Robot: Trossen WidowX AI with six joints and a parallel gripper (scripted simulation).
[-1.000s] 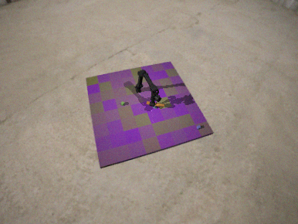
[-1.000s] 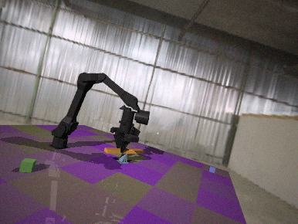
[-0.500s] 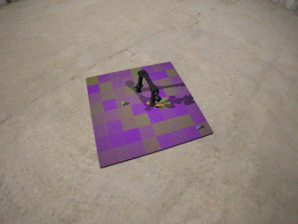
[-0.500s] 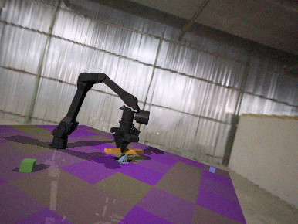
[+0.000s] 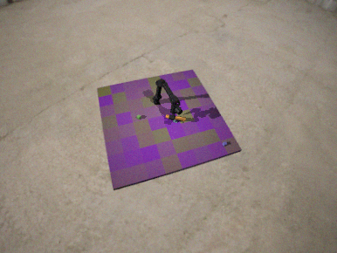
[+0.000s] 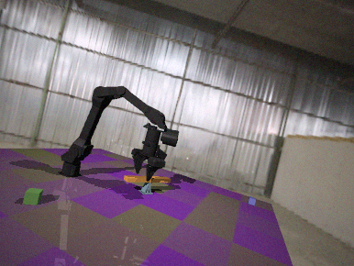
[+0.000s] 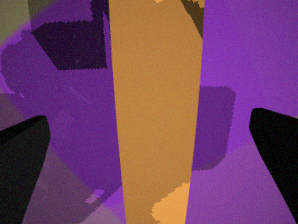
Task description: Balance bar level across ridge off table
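My gripper tip is now 20 mm short of the orange bar, 30 mm to the right of it and 10 mm above it. From my gripper tip the other things lie so: green cube 130 mm behind, 340 mm to the right, 50 mm below; then small blue cube 450 mm ahead, 410 mm to the left, 50 mm below.
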